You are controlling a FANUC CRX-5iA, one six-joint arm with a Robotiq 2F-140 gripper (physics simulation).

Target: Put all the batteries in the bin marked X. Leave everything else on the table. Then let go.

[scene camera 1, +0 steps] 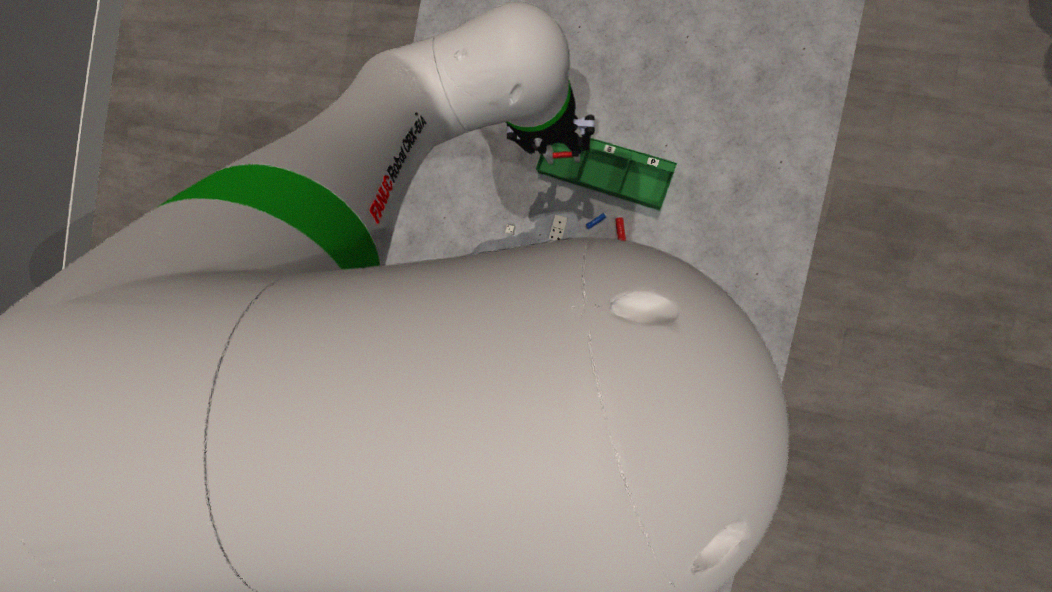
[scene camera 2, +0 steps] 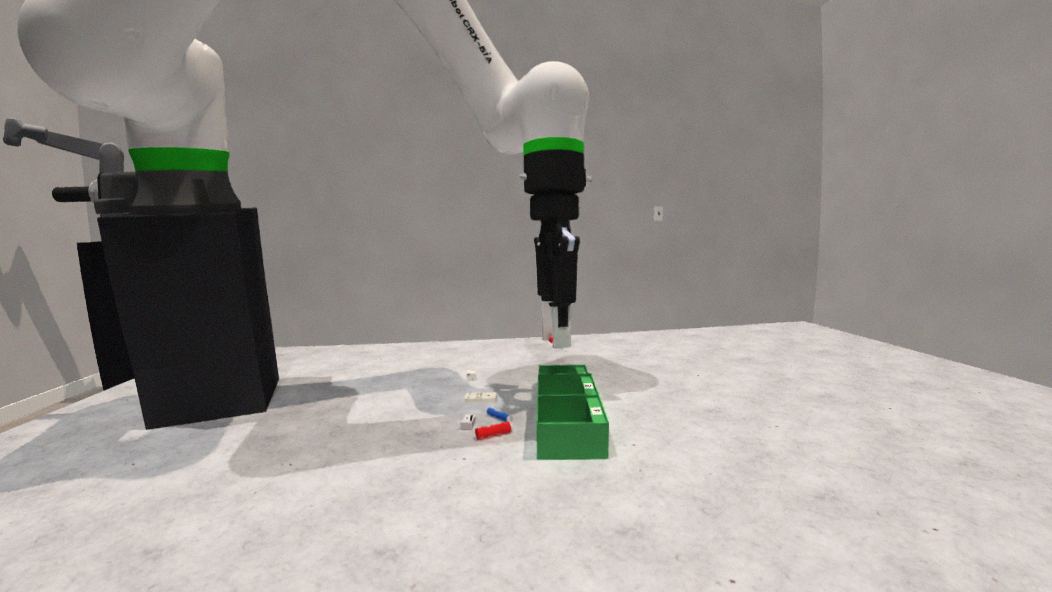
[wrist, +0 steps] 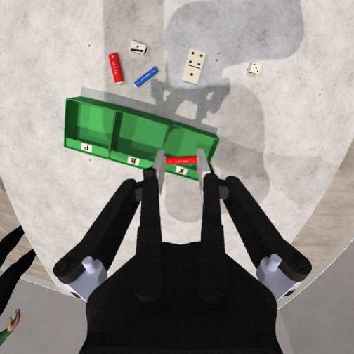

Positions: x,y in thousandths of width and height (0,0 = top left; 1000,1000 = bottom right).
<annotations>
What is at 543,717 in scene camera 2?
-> A green three-part tray.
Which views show the gripper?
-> Scene camera 1, scene camera 2 and the wrist view: all of them.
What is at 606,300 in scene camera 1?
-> A green three-part tray.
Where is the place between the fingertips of the gripper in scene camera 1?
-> At 537,263
</annotations>
